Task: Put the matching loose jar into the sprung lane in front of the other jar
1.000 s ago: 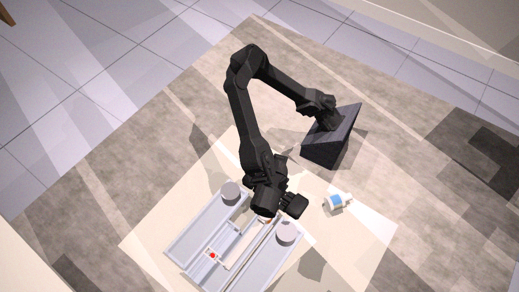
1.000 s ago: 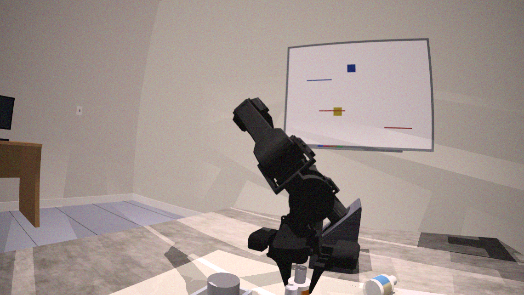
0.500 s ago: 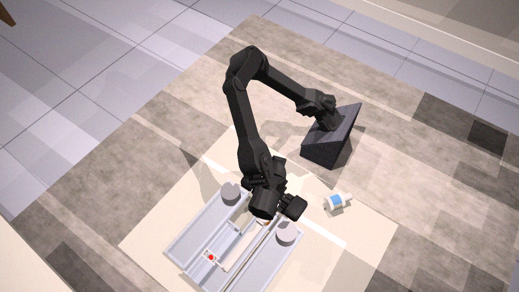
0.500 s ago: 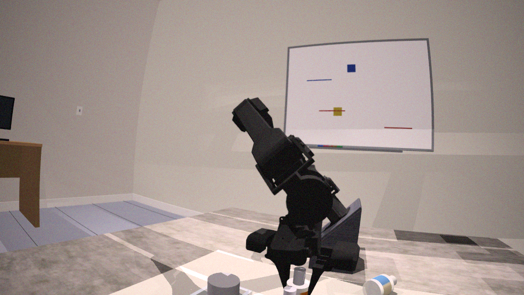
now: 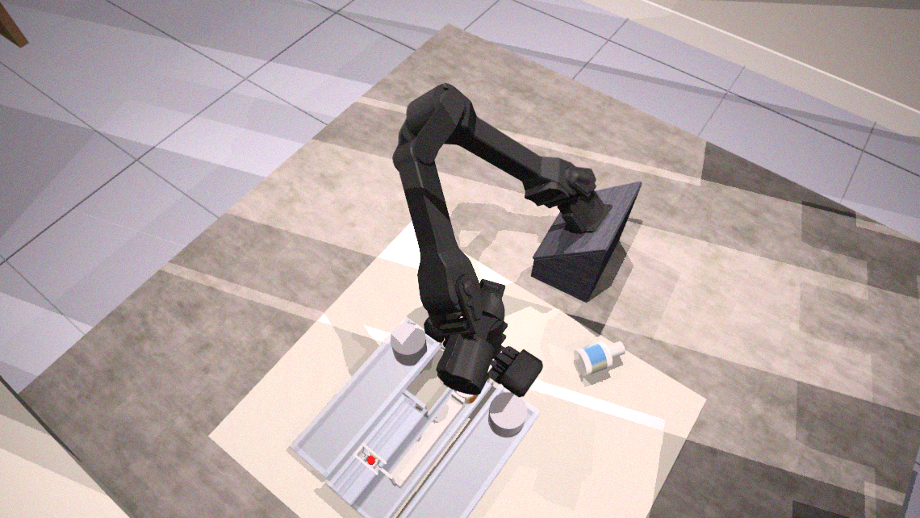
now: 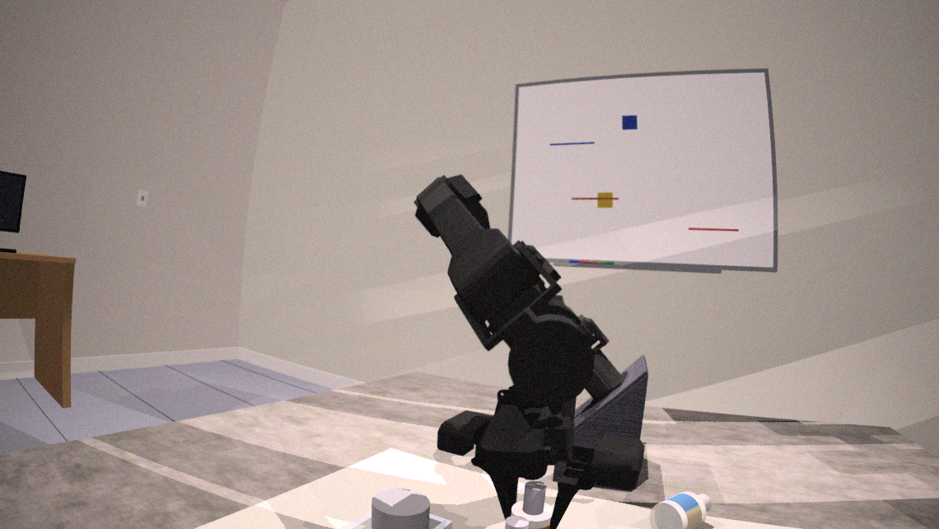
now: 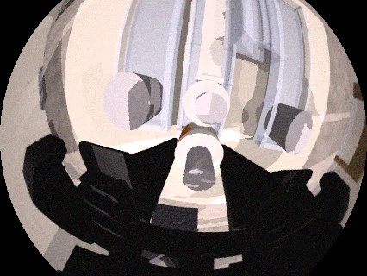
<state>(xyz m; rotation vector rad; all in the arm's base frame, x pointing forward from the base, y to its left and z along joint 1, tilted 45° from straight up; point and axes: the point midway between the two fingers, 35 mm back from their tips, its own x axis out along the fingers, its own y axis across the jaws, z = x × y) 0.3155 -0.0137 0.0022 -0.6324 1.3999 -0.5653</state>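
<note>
My gripper tip is now 170 mm short of the grey lane rack, 30 mm to the left of it and 30 mm above it. Round my gripper tip: red mark: 230 mm ahead, 40 mm to the right, 20 mm above.
</note>
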